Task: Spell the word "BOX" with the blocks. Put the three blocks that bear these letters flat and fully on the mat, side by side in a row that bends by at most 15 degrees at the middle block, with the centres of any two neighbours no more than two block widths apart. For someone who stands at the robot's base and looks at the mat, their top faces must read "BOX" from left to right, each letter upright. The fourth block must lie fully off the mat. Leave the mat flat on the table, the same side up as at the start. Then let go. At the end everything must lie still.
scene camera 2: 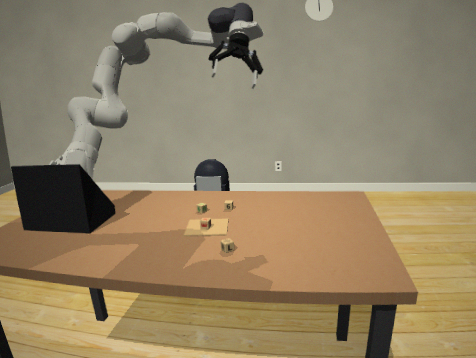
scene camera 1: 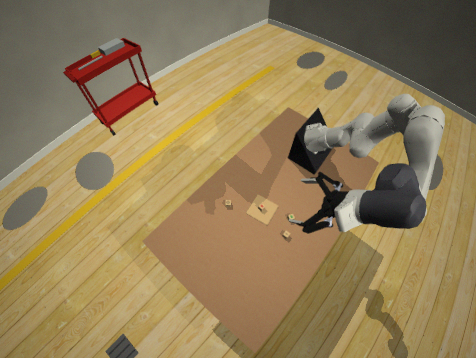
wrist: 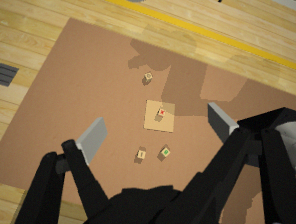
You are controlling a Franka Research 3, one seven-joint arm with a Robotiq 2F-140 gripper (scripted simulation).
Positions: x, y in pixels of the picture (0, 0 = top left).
Labels:
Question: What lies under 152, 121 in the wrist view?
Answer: A tan mat.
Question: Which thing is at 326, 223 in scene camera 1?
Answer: The gripper.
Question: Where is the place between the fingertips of the gripper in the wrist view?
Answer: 154, 119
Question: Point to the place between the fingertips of the gripper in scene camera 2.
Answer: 233, 80

